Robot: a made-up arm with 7 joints.
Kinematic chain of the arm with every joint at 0, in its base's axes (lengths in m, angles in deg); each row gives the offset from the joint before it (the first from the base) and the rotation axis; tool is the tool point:
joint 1: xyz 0 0 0.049 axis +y
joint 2: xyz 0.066 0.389 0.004 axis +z
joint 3: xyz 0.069 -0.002 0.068 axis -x
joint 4: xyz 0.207 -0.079 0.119 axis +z
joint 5: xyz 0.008 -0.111 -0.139 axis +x
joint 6: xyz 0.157 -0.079 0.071 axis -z
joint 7: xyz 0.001 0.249 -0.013 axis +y
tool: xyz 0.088 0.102 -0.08
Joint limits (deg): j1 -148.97..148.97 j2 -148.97..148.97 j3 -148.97..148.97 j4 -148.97..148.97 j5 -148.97..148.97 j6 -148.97..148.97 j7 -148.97..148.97
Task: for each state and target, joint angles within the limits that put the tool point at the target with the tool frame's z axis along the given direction. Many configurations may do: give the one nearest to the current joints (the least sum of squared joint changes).
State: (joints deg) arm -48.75 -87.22 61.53 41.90 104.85 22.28 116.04
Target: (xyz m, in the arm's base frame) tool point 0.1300 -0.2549 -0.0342 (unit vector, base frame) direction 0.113 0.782 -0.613
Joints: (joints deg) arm -26.13 -104.25 95.10 68.15 97.91 53.04 148.12
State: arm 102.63 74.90 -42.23 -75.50 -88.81 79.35 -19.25
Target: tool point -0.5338 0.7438 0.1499 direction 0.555 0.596 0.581
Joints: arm 122.86 103.86 -69.46 -77.06 -100.88 63.86 -23.96
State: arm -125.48 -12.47 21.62 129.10 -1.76 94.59 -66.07
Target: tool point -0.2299 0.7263 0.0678 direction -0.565 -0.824 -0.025
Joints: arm -98.22 0.41 -10.76 135.74 23.60 53.50 -62.62
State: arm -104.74 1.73 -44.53 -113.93 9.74 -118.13 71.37
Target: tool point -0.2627 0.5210 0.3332 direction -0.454 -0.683 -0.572
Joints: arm -113.98 -22.43 -64.11 -120.19 54.73 -105.41 45.76
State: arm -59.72 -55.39 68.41 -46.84 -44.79 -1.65 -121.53
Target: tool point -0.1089 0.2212 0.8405 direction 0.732 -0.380 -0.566
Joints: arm -63.09 -16.95 82.16 -52.97 -25.87 42.64 -106.14
